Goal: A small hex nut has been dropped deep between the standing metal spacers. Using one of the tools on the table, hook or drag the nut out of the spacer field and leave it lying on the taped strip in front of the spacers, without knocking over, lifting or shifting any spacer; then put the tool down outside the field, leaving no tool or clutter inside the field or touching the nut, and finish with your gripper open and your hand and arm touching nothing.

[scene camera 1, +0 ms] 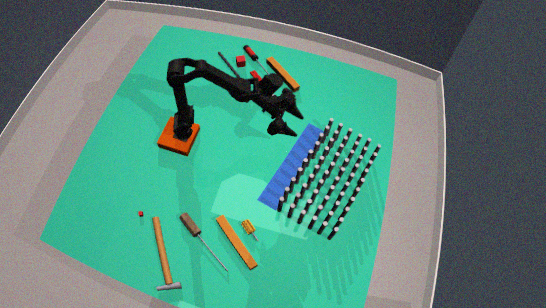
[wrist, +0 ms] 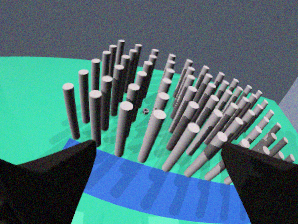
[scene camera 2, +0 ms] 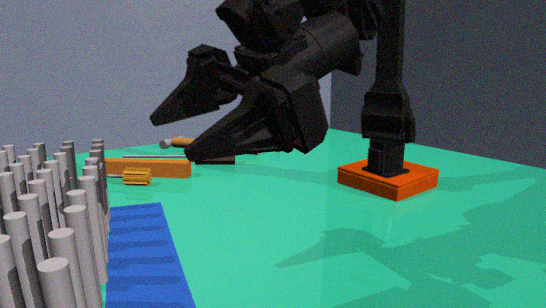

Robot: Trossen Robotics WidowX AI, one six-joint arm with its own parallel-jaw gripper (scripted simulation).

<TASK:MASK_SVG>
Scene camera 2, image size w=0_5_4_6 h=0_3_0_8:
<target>gripper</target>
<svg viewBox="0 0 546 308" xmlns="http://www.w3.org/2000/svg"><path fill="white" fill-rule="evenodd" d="M225 0L215 8L215 12L220 20L227 23L228 28L241 44L235 46L235 51L233 51L238 64L236 66L231 65L225 50L220 50L206 44L200 44L188 51L189 56L186 60L187 69L184 79L152 112L150 116L151 123L154 126L161 126L220 109L219 105L233 101L240 94L242 98L238 106L184 148L184 154L190 162L275 151L290 153L293 151L293 148L307 154L324 141L329 124L318 80L325 72L325 59L322 50L313 36L299 28L305 11L298 0Z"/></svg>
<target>orange bar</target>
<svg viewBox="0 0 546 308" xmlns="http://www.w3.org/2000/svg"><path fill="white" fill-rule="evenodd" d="M104 158L106 174L123 175L125 168L129 167L151 170L152 177L188 179L192 175L191 162L189 160Z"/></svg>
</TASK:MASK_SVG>
